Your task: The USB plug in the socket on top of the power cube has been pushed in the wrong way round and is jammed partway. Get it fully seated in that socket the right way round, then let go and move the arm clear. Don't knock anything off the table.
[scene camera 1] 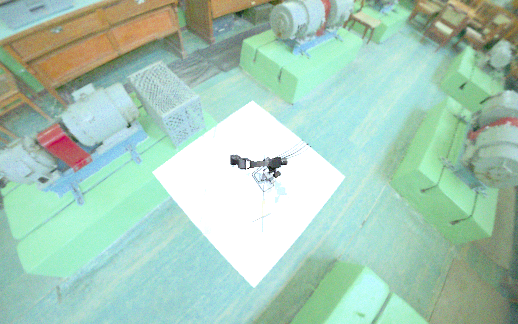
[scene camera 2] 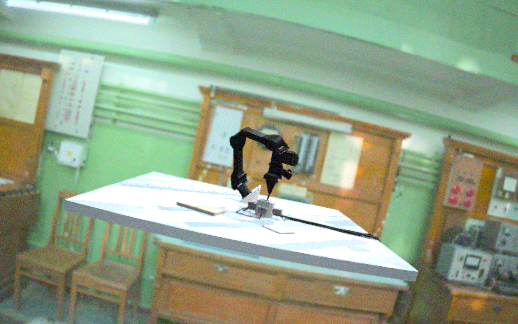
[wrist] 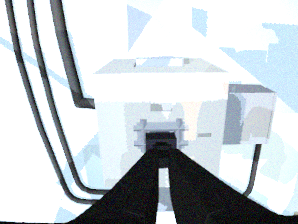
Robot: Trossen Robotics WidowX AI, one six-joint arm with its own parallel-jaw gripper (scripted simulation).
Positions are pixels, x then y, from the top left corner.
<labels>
my gripper: holds a dark USB plug (wrist: 161,140)
</labels>
